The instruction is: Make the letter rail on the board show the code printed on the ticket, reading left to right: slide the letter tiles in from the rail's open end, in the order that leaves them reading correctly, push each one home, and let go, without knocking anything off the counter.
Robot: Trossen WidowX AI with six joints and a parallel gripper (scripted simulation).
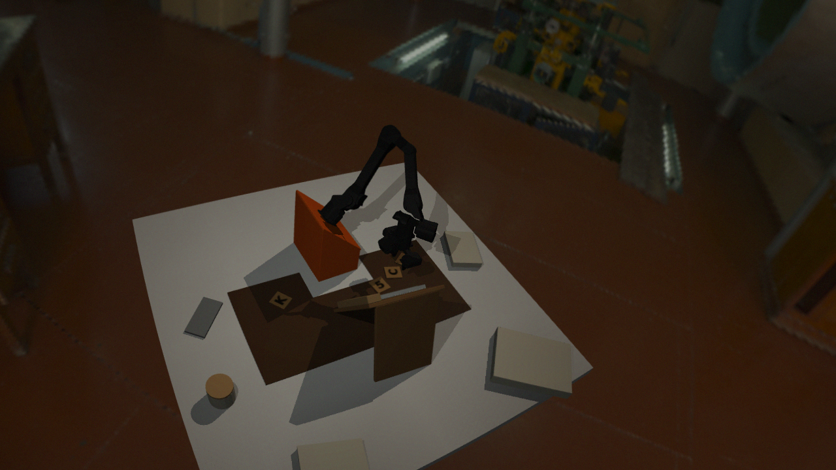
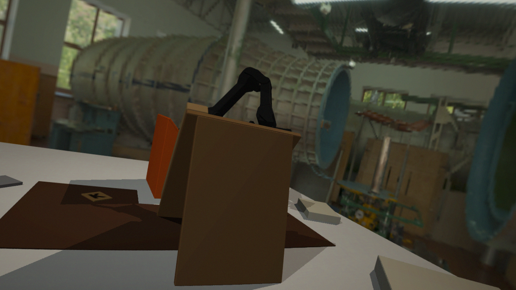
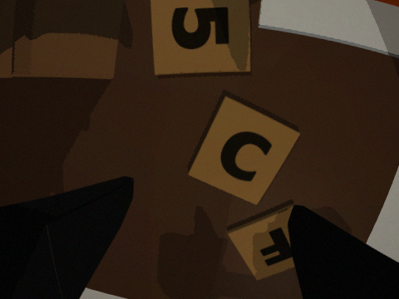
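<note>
Now: the c tile 2 cm behind my gripper tip and 7 cm below it. The rest, counted from my gripper tip: white ticket (10 cm ahead, 20 cm to the right, 2 cm above); k tile (11 cm behind, 42 cm to the right, 7 cm below); dark brown mat (1 cm behind, 20 cm to the right, 7 cm below).
</note>
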